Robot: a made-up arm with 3 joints. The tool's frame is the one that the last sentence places.
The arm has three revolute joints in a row. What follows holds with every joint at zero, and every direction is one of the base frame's.
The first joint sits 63 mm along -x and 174 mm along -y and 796 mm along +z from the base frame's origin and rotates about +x.
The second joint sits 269 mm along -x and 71 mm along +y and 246 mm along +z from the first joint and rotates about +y.
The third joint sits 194 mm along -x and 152 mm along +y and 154 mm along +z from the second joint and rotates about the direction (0.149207, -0.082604, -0.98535).
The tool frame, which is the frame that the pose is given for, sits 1 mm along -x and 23 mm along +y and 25 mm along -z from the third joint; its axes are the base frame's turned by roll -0.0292, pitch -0.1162 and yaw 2.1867 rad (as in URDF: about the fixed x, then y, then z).
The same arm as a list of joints. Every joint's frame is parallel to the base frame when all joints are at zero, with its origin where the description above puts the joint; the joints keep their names.
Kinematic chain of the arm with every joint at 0, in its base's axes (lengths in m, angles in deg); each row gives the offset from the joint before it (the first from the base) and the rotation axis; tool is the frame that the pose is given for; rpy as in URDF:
joint 1: xyz -0.063 -0.174 0.796 axis +x
joint 2: xyz -0.269 0.071 0.246 axis +y
joint 3: xyz -0.194 0.152 0.154 axis 0.149207 -0.082604 -0.98535
tool: xyz -0.001 0.023 -0.025 rpy -1.67 -6.66 125.29

